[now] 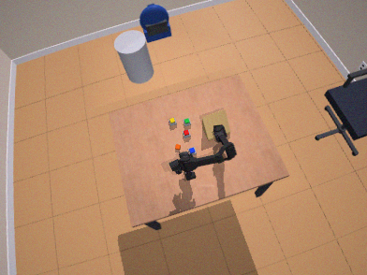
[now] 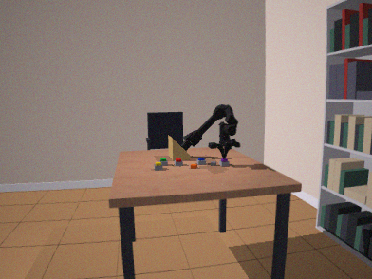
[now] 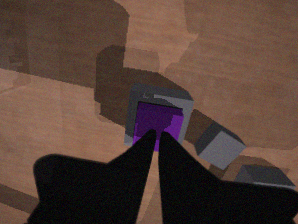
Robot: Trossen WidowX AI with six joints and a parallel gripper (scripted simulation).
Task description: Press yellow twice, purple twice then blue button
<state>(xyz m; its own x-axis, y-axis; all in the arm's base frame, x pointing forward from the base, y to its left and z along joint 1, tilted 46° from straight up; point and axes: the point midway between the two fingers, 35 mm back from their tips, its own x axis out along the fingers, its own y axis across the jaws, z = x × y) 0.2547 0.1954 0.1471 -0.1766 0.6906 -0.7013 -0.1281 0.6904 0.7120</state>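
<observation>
Right now the purple button is 1 cm below my gripper tip. Round my gripper tip: blue button: 5 cm behind, 13 cm to the right, 1 cm below; grey block: 1 cm behind, 6 cm to the right, 3 cm below; orange block: 5 cm ahead, 19 cm to the right, 3 cm below.
</observation>
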